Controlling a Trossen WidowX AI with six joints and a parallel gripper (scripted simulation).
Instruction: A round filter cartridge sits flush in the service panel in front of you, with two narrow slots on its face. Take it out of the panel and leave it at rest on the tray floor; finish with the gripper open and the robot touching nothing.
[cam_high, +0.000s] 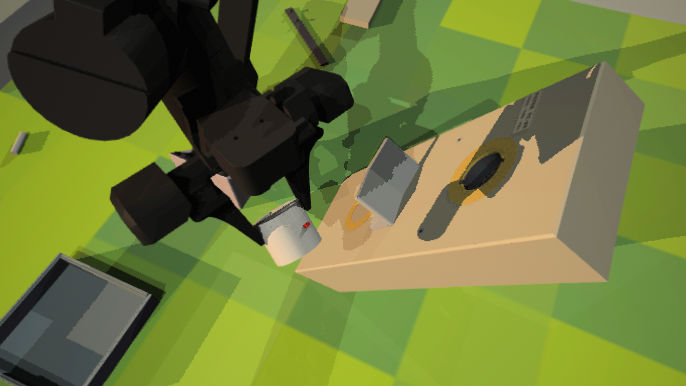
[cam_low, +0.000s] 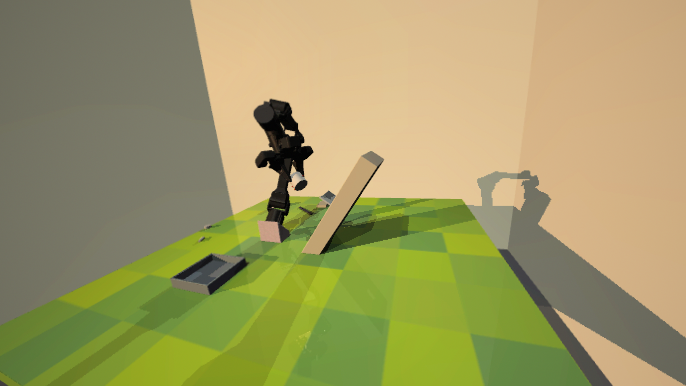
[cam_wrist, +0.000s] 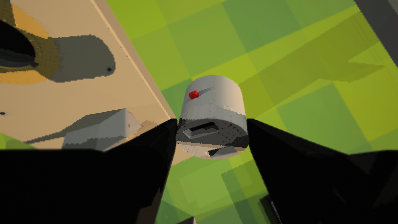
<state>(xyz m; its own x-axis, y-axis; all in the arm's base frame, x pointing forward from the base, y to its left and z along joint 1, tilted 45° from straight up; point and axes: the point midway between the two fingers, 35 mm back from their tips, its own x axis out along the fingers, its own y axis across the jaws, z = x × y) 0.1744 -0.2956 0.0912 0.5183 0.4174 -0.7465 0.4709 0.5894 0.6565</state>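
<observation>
The dark grey tray lies 29 cm behind my gripper tip, 28 cm below it and 12 cm to the right of it. The rest, counted from my gripper tip: grey flap: 13 cm to the left, 12 cm below, 6 cm ahead; tan service panel: 13 cm to the left, 12 cm ahead, 10 cm below; round filter cartridge: right at my gripper tip.
</observation>
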